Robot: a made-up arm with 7 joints.
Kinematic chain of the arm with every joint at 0, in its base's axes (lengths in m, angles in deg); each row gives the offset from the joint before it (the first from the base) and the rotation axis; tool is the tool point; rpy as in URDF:
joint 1: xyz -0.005 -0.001 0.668 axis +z
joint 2: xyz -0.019 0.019 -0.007 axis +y
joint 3: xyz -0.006 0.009 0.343 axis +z
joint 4: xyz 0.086 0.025 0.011 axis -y
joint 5: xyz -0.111 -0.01 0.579 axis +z
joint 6: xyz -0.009 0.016 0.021 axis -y
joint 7: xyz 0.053 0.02 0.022 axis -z
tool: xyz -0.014 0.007 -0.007 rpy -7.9 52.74 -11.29
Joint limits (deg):
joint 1: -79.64..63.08
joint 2: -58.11..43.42
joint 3: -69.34..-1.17
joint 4: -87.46..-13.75
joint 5: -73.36..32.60
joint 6: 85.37..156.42
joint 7: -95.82..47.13
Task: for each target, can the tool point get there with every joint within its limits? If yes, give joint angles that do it. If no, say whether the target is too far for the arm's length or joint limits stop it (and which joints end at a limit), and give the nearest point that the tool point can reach.
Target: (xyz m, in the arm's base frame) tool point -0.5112 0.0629 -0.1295
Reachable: no: joint limits stop it (at a limit: joint 1, joint 2, joint 4, joint 5, joint 6, joint 7) | nearest point -0.4052 -0.7225 0.6598 | short by 1.119 m
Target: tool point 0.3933 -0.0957 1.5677
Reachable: yes | joints 5.07 13.23 -50.64 -27.74 -9.36 122.63 -51.69
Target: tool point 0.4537 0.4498 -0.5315
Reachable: no: too far | nearest point 0.5795 0.5734 0.4881 | short by 1.035 m
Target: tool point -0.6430 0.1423 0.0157
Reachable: no: joint limits stop it (at a limit: joint 1, joint 2, joint 3, joint 4, joint 5, joint 6, joint 7) | nearest point -0.5431 -0.6149 0.7835 | short by 1.083 m
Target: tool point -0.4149 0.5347 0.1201
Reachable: no: joint limits stop it (at a limit: joint 1, joint 2, joint 3, joint 4, joint 5, joint 6, joint 7) | nearest point 0.2645 0.7520 0.5255 | short by 0.820 m
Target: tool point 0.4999 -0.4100 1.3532
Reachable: yes | joints 1.22 12.69 -55.60 -61.93 18.51 105.75 -16.02
